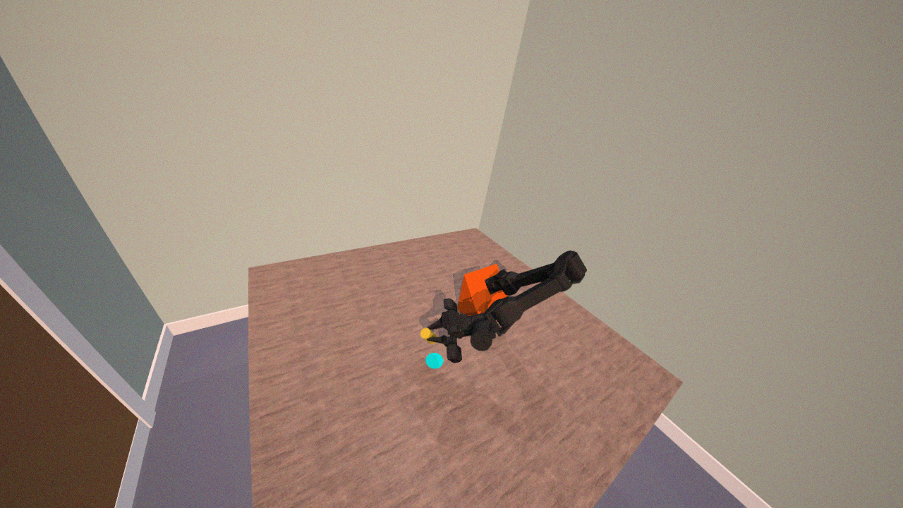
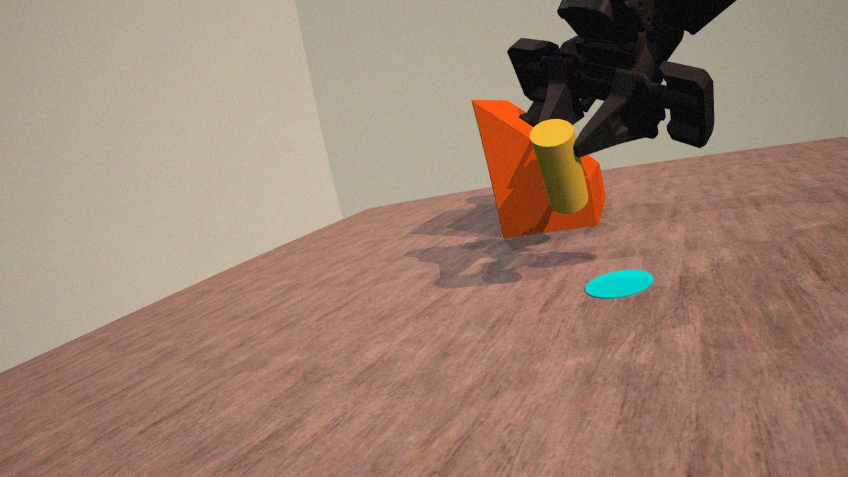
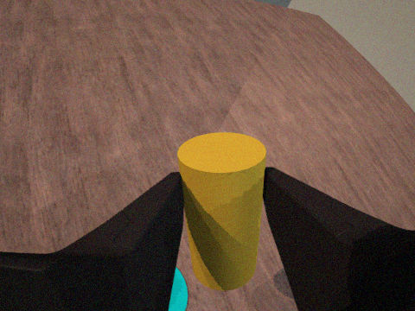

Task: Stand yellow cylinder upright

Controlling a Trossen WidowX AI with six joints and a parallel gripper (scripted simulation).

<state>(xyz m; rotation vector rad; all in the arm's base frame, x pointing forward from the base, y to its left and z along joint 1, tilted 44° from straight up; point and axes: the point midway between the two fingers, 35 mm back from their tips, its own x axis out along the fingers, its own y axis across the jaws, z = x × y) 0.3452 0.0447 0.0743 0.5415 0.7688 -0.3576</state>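
The cyan circle is 120 mm below my gripper tip, 30 mm to the left of it and 20 mm behind it. Round my gripper tip: yellow cylinder 20 mm below, 10 mm behind.
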